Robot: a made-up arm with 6 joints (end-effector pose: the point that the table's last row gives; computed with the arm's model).
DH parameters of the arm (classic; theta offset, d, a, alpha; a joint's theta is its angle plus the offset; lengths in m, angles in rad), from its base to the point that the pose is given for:
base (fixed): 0.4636 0 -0.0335 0
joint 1: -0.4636 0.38 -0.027 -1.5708
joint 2: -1.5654 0 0.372 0
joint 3: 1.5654 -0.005 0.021 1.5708
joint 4: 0 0.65 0.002 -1.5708
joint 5: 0 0 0.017 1.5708
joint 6: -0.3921 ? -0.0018 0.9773
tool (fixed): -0.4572 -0.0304 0 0
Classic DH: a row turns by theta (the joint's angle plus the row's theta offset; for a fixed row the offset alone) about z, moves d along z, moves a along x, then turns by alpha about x.
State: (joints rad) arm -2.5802 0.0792 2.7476 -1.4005 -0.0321 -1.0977
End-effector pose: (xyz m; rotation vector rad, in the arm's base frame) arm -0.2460 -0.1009 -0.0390 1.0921 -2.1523 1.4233
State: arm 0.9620 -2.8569 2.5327 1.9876 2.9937 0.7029
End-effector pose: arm -0.2012 -0.2549 0.4775 -1.9180 0.0793 -0.5340
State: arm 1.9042 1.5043 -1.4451 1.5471 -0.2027 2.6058
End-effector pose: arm -0.1331 0.4035 1.2142 0.8234 0.0006 -1.0582
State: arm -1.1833 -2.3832 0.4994 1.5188 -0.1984 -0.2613
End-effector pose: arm -0.4374 0.9702 -0.1418 -0.4292 -1.0084 0.0334
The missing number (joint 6, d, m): 0.186
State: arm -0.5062 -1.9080 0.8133 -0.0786 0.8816 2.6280
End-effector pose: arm -0.9063 0.4340 0.7404 0.3256 0.7475 1.1287
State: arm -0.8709 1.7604 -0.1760 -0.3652 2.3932 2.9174
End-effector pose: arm 0.4734 -0.7151 0.1809 -1.7951 0.4285 0.3302
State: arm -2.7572 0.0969 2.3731 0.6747 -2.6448 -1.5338
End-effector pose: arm -0.4182 -0.0833 0.3821 0.4047 0.8612 0.3371
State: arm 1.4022 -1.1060 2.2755 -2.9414 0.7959 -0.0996
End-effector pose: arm 0.0731 0.2579 0.9454 0.4690 -1.2058 -2.0962
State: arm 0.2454 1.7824 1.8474 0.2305 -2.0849 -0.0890
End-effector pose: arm 0.1508 0.0111 -0.2866 0.0461 1.1873 -1.4675
